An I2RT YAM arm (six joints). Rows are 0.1 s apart.
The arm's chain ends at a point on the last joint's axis. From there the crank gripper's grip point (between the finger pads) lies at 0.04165 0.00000 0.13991 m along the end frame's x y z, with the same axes.
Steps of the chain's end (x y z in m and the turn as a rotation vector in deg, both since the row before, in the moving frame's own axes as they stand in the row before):
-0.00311 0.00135 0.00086 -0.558 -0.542 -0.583
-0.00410 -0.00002 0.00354 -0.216 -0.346 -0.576
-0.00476 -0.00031 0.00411 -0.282 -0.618 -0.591
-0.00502 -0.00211 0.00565 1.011 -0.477 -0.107
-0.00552 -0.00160 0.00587 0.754 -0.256 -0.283
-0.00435 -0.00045 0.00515 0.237 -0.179 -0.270
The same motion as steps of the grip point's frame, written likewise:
-0.00443 0.00230 0.00124 -0.558 -0.542 -0.583
-0.00495 0.00009 0.00379 -0.216 -0.346 -0.576
-0.00627 -0.00004 0.00455 -0.282 -0.618 -0.591
-0.00619 -0.00466 0.00597 1.011 -0.477 -0.107
-0.00615 -0.00365 0.00604 0.754 -0.256 -0.283
-0.00479 -0.00122 0.00528 0.237 -0.179 -0.270

